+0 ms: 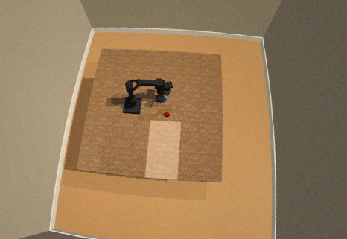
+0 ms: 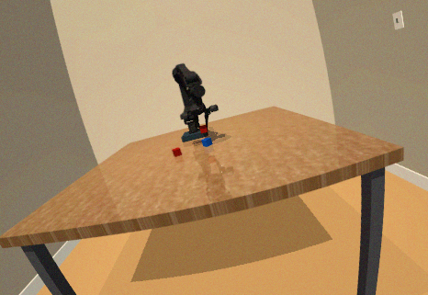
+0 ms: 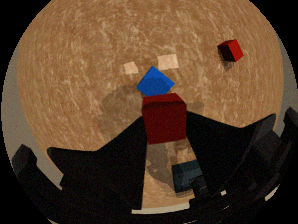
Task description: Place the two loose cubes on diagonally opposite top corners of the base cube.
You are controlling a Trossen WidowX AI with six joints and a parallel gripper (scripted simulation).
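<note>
Now: the blue cube 7 cm below my gripper tip and 2 cm ahead of it. Round my gripper tip: red cube: 16 cm to the right, 7 cm below, 4 cm ahead.
</note>
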